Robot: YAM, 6 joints.
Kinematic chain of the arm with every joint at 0, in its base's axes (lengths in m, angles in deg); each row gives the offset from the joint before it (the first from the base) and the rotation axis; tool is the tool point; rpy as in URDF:
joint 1: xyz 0 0 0.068 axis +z
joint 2: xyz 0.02 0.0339 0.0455 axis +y
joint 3: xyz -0.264 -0.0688 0 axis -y
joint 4: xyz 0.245 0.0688 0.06 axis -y
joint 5: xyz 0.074 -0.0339 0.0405 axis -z
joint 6: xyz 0.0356 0 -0.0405 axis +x
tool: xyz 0 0 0 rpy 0 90 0
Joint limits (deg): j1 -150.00..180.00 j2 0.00..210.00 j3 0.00..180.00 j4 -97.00..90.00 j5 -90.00..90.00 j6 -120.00..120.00
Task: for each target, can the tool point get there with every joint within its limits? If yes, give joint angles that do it. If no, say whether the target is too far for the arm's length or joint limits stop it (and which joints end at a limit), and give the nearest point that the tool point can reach.
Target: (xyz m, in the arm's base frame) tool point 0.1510 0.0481 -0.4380
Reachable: no: joint limits stop it (at a limit: joint 2) | nearest point 0.1645 0.0524 -0.3723 | short by 0.067 m
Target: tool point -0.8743 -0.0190 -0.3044
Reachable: no: too far | nearest point -0.5821 -0.0019 -0.1615 | short by 0.326 m
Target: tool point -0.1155 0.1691 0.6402
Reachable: yes | joints -51.79 54.11 159.51 -45.36 -22.84 46.94
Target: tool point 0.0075 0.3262 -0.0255
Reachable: yes | joints 85.56 149.71 83.53 -70.25 -30.02 -96.73
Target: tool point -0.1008 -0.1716 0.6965
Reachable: yes | joints -114.51 95.16 145.10 15.76 35.25 -57.85
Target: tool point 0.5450 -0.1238 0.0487
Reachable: yes | joints -9.36 159.59 124.71 -15.21 70.34 -58.50
